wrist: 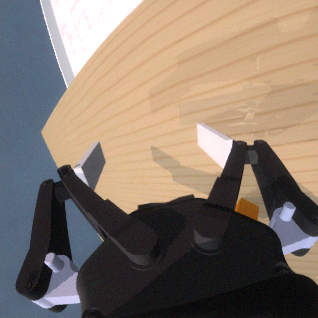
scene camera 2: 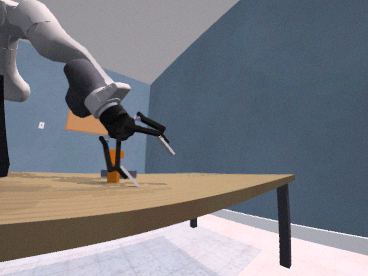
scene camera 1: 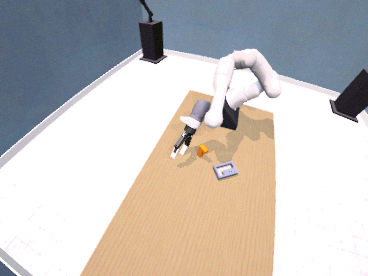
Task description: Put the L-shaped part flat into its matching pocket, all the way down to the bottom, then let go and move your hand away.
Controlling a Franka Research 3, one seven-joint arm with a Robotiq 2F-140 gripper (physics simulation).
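The orange L-shaped part [scene camera 1: 202,150] [scene camera 2: 113,177] [wrist: 247,209] stands upright on the table, partly hidden behind a finger in scene camera 2 and behind the gripper in the wrist view. The blue-grey pocket block [scene camera 1: 216,172] [scene camera 2: 132,174] lies flat on the table near the part, its pocket facing up with no orange part in it. The block does not show in the wrist view. My gripper [scene camera 1: 178,152] [scene camera 2: 154,169] [wrist: 150,142] is wide open and empty, tilted, with its fingertips above the table beside the part, on the side away from the block.
The wooden table [scene camera 1: 185,225] [scene camera 2: 210,200] [wrist: 125,100] has its long edge close to the gripper in scene camera 1. Two dark pedestals [scene camera 1: 151,41] [scene camera 1: 353,97] stand on the floor beyond the table. An orange panel [scene camera 2: 84,123] shows behind the arm.
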